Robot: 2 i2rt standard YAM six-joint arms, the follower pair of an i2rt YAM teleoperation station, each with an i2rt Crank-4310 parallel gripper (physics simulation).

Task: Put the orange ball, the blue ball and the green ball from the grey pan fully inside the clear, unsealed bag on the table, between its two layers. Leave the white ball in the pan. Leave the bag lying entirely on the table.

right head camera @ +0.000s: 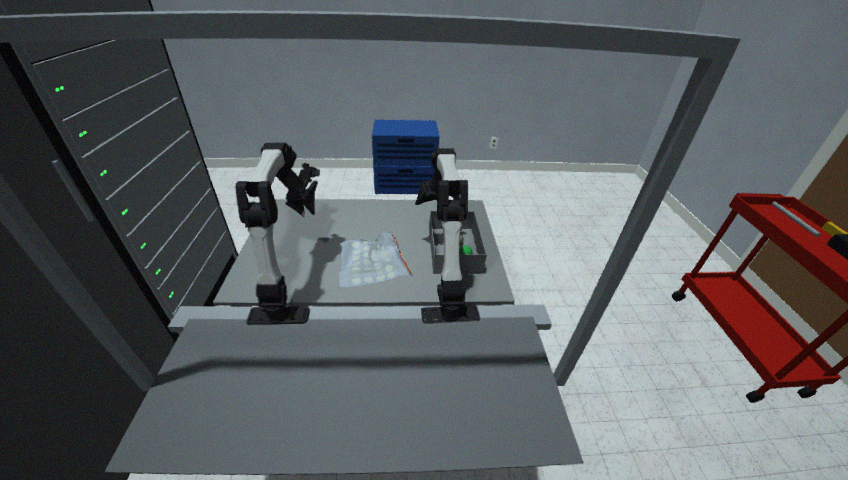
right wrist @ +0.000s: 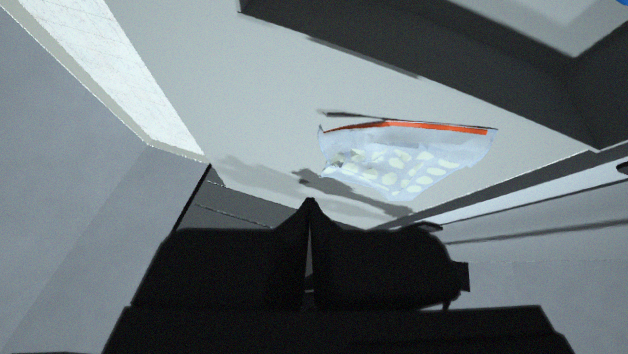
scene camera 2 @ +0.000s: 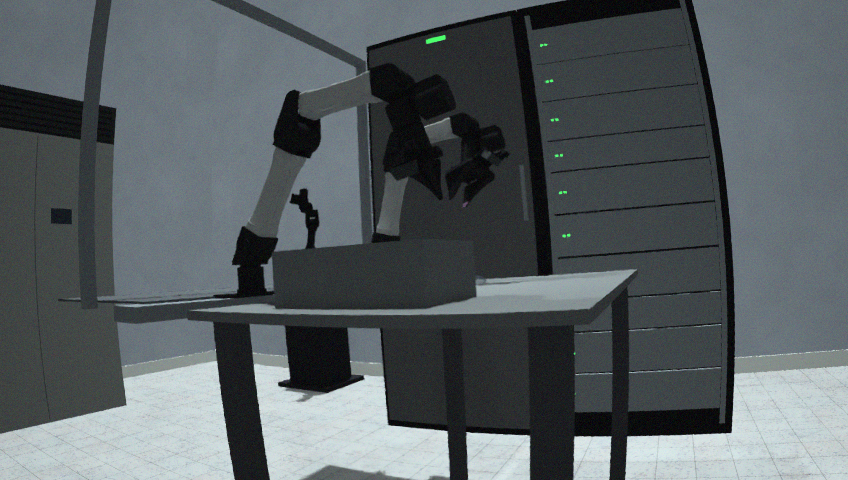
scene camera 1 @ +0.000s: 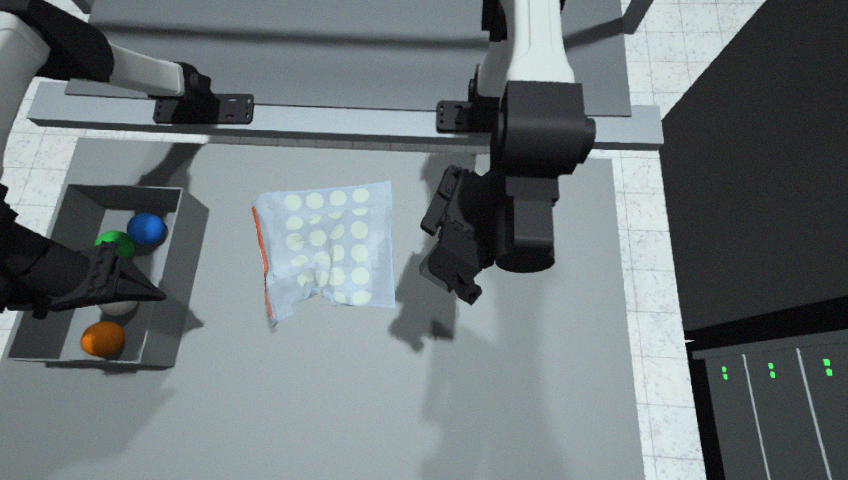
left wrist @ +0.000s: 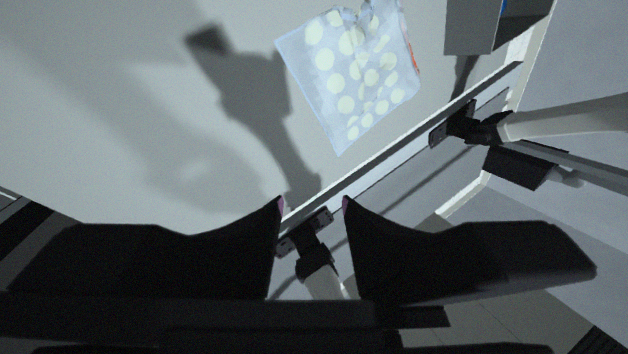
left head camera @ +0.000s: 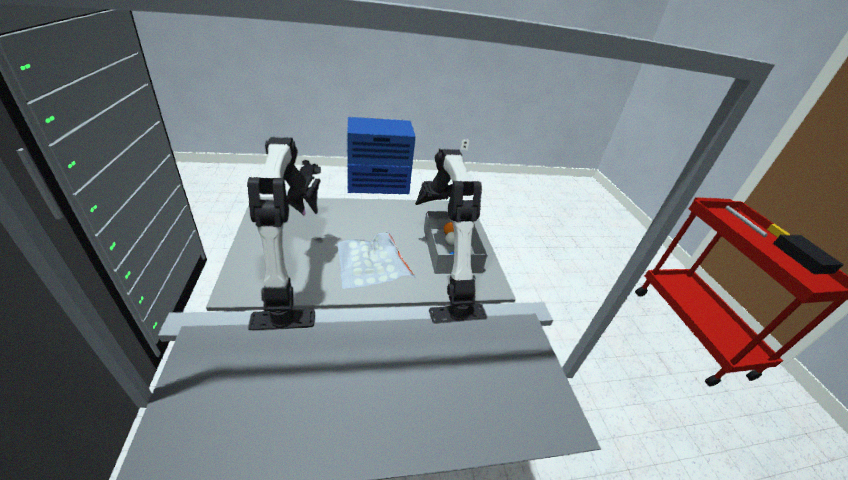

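Observation:
The clear bag (left head camera: 364, 261) (scene camera 1: 333, 237) (left wrist: 345, 75) (right wrist: 400, 165) lies wrinkled on the table, its orange-edged side toward the grey pan (scene camera 1: 178, 279) (scene camera 2: 374, 276). In scene camera 1 the pan holds the blue ball (scene camera 1: 146, 228), the green ball (scene camera 1: 116, 242), the white ball (scene camera 1: 119, 306), partly hidden by the right gripper, and the orange ball (scene camera 1: 102, 339). My left gripper (left wrist: 312, 198) (left head camera: 310, 212) is open and empty, raised above the table on the side of the bag away from the pan. My right gripper (right wrist: 310, 200) (scene camera 1: 163, 295) is shut and empty, above the pan.
The grey table (left head camera: 285, 285) (scene camera 1: 297, 404) carries the bag and pan. The left arm's base (left head camera: 280, 318) and right arm's base (left head camera: 457, 312) stand on the rail at its edge. A dark cabinet (scene camera 1: 743, 208) stands beside the table, and a red cart (left head camera: 702, 321) stands at the right.

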